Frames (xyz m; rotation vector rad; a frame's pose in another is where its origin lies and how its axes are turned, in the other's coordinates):
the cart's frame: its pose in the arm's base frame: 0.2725 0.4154 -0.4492 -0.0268 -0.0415 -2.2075
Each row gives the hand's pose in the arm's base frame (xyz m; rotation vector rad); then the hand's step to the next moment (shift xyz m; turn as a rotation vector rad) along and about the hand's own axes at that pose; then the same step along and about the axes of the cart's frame.
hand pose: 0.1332 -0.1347 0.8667 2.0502 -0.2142 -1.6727
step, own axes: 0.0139 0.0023 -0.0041 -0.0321 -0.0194 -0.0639
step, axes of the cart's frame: 0.0004 0.0099 -0.0108 -0.0665 0.0126 0.0301
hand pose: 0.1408 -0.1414 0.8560 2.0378 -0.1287 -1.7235
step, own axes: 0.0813 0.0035 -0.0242 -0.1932 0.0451 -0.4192
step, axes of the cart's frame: -0.0061 0.0466 -0.0707 -0.3316 0.2124 0.2450
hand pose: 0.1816 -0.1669 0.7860 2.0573 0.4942 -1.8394
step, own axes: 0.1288 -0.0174 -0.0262 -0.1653 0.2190 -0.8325
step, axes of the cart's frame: -0.0467 0.0010 -0.1241 -0.6296 0.5478 0.2682
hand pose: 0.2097 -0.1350 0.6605 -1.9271 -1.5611 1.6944
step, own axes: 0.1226 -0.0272 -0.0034 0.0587 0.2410 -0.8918
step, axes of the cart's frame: -0.0660 -0.0911 -0.0560 -0.7961 0.4520 0.1368
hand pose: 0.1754 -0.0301 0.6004 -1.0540 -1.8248 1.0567
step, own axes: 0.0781 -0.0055 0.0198 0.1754 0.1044 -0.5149
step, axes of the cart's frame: -0.0223 -0.0759 0.0161 -0.5154 0.1430 0.1438
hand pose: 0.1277 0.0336 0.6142 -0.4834 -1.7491 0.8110
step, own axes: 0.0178 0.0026 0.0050 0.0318 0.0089 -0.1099
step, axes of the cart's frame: -0.0033 -0.0157 0.0095 -0.1011 0.0406 0.0362
